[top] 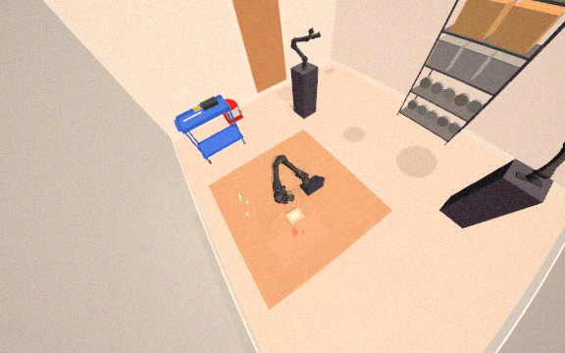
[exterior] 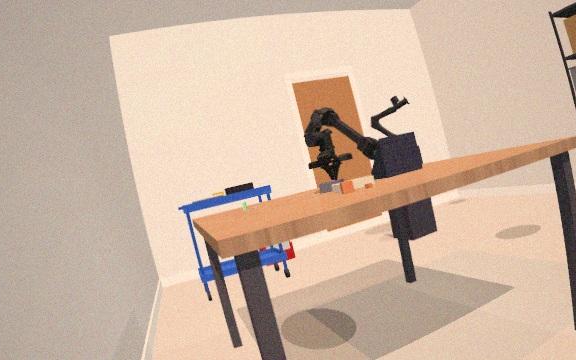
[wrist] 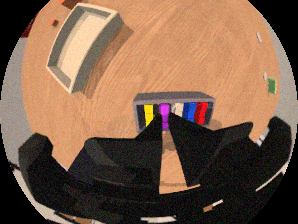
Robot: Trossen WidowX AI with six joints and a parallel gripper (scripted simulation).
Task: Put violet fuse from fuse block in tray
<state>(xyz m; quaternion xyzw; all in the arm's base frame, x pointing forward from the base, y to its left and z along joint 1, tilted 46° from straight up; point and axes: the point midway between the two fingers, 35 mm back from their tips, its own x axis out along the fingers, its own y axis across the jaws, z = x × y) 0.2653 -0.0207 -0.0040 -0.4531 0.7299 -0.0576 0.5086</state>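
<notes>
Right now my gripper tip is 170 mm to the right of the pale tray, 30 mm above it and 20 mm short of it. The rest, counted from my gripper tip: green piece 330 mm ahead, 310 mm to the right, 20 mm below; orange block 290 mm to the left, 110 mm ahead, 20 mm below; violet fuse 10 mm below.
</notes>
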